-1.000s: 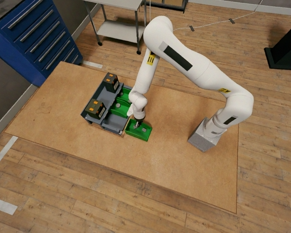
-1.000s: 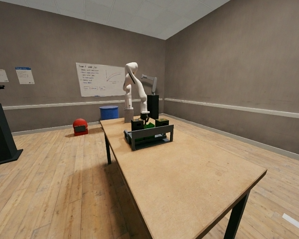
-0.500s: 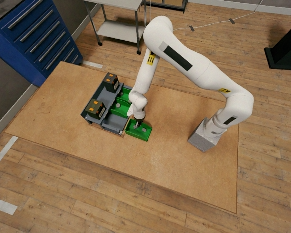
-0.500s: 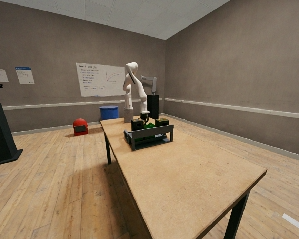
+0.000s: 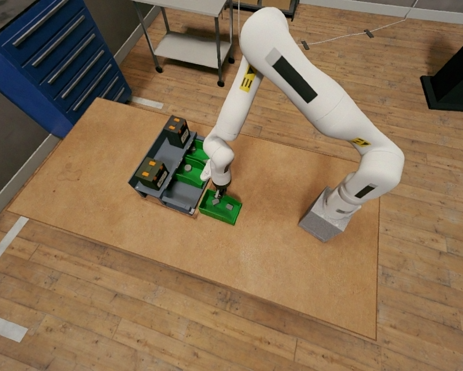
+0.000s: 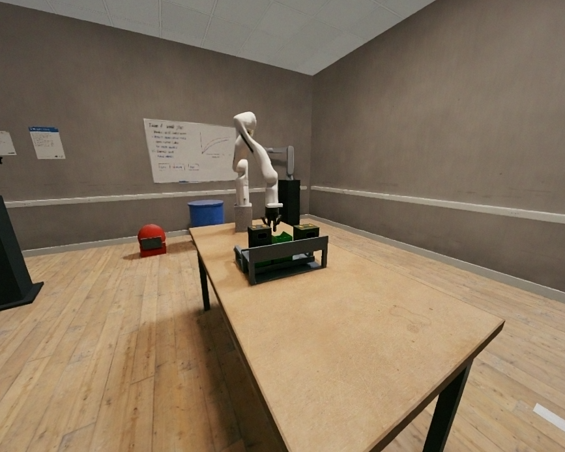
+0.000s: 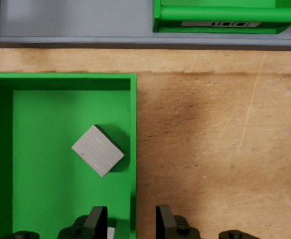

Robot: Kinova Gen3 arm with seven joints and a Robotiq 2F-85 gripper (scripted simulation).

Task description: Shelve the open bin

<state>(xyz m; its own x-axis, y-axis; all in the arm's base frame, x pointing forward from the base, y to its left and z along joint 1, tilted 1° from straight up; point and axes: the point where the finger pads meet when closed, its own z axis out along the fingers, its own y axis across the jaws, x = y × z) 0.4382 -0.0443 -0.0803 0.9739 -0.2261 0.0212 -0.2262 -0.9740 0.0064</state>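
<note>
The grey part lies 4 cm ahead of my hand, 2 cm to the left of it and 10 cm below it. The rest, counted from my hand: grey shelf 22 cm ahead, 12 cm to the right, 4 cm below.
</note>
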